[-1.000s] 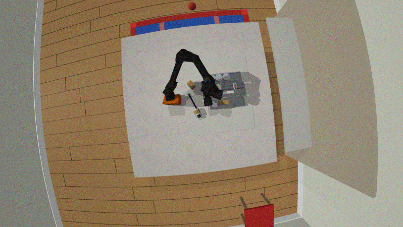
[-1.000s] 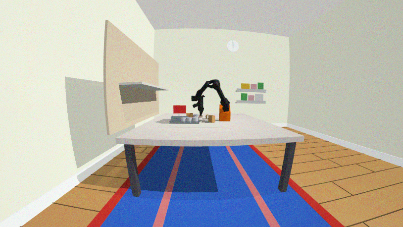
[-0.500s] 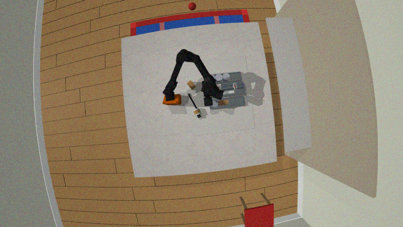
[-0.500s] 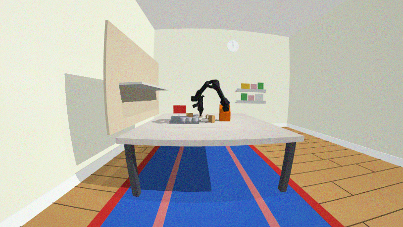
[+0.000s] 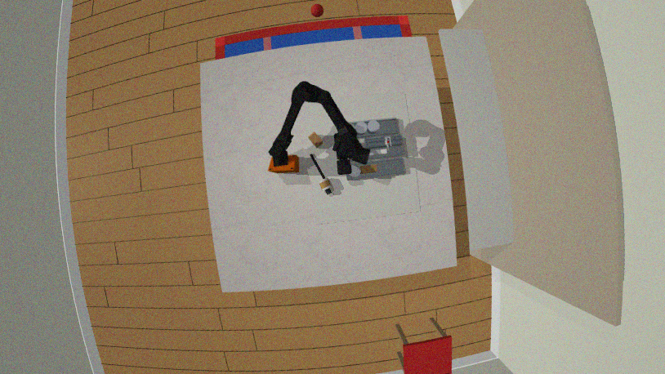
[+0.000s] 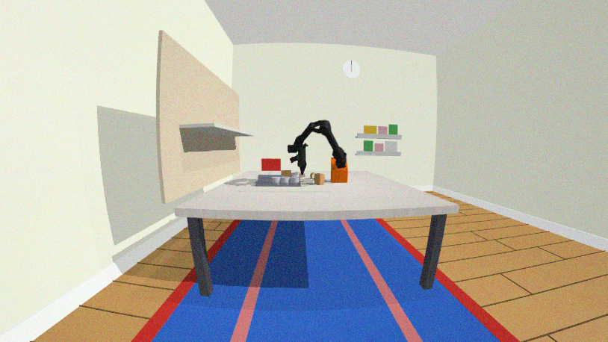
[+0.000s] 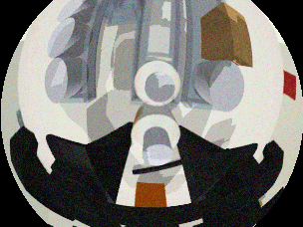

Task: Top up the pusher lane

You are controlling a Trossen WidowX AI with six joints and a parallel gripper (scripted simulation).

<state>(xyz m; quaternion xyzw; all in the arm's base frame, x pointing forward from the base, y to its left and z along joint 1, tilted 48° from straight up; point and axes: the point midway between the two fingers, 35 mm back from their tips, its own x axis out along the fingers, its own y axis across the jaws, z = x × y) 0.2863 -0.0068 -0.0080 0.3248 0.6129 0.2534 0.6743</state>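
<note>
Right now the dark-handled tool is 120 mm behind my gripper tip, 30 mm to the right of it and 50 mm below it. Also, from my gripper tip: wall shelf: 550 mm ahead, 30 mm to the right, 310 mm above.
</note>
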